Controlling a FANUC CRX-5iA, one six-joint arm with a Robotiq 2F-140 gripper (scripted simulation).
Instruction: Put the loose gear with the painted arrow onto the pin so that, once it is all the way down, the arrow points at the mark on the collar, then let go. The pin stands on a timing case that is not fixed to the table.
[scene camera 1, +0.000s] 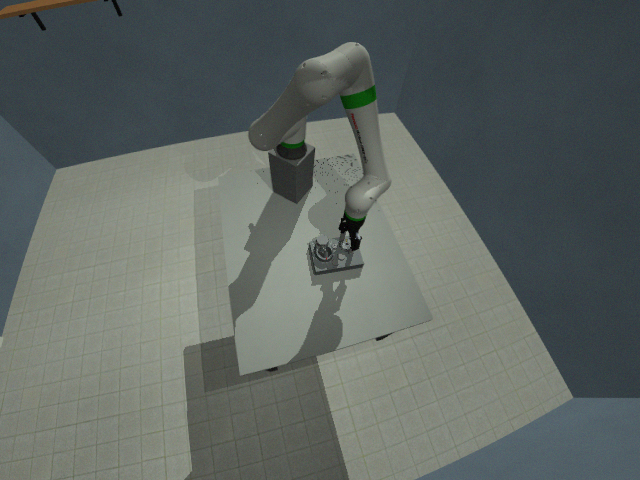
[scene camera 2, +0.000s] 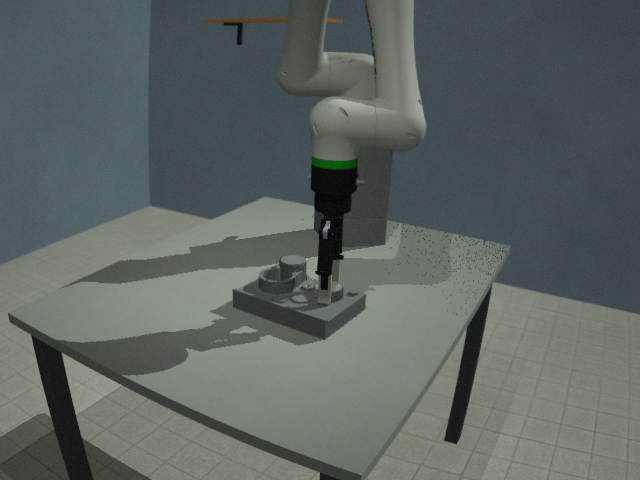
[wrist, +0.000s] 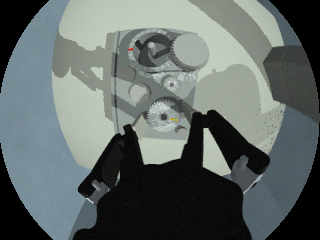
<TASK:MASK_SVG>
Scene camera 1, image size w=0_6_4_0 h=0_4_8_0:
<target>grey timing case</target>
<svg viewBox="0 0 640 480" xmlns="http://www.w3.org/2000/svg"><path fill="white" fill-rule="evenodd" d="M310 241L315 275L362 268L364 265L360 249L355 250L351 254L349 254L349 251L343 251L340 248L342 241L339 241L340 237L329 239L326 235L319 235L315 241ZM333 259L339 260L339 264L337 266L334 266L332 264ZM338 253L343 252L345 254L345 259L338 259Z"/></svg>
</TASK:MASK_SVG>
